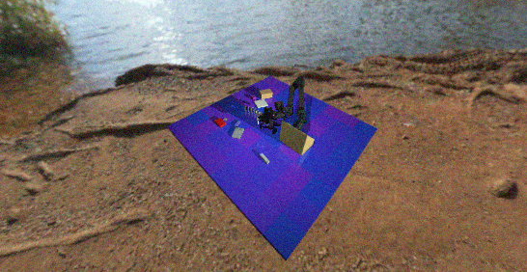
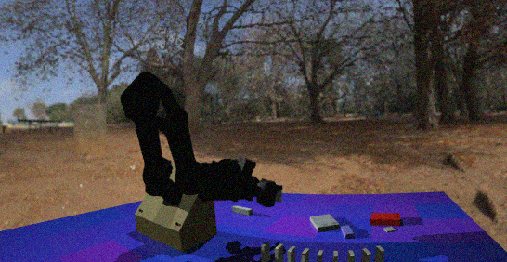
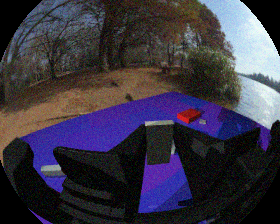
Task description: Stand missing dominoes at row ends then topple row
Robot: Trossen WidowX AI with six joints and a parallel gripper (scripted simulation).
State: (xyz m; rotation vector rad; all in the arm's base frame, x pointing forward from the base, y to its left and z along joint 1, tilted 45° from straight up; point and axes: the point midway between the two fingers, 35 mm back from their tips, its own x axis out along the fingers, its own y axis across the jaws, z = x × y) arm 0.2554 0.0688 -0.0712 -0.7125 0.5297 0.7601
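Now: gripper tip 15 cm above the flat grey block, 12 cm short of it and 10 cm to the right of it. Also, from my gripper tip: white plate (34 cm to the right, 22 cm ahead, 15 cm below); red block (32 cm ahead, 14 cm below, 11 cm to the left); purple piece (20 cm ahead, 15 cm below, 3 cm to the left).
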